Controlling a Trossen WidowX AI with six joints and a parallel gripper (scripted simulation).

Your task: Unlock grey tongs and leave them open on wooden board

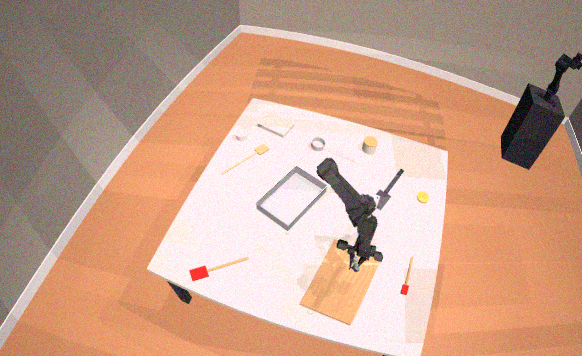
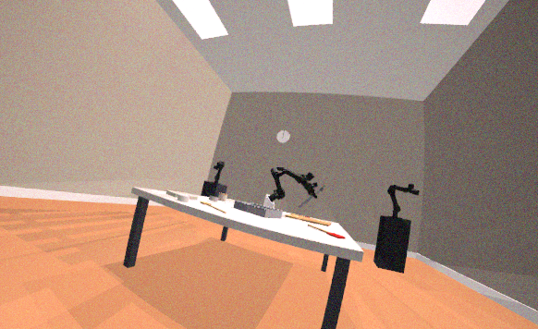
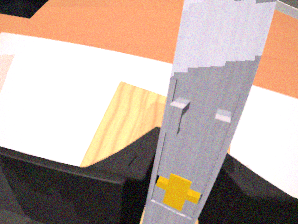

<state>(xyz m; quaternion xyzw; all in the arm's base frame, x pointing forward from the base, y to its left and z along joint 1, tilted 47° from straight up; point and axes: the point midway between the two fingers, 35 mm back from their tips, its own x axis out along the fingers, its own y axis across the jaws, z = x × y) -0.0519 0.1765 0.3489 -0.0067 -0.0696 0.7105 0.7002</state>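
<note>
The yellow lock piece lies 30 mm to the right of my gripper tip and 20 mm above it. From my gripper tip the other things lie so: wooden board (200 mm below, 30 mm to the right, 20 mm ahead); then red spatula (560 mm ahead, 200 mm below, 150 mm to the left); then grey roasting tin (400 mm ahead, 350 mm to the right, 180 mm below).
</note>
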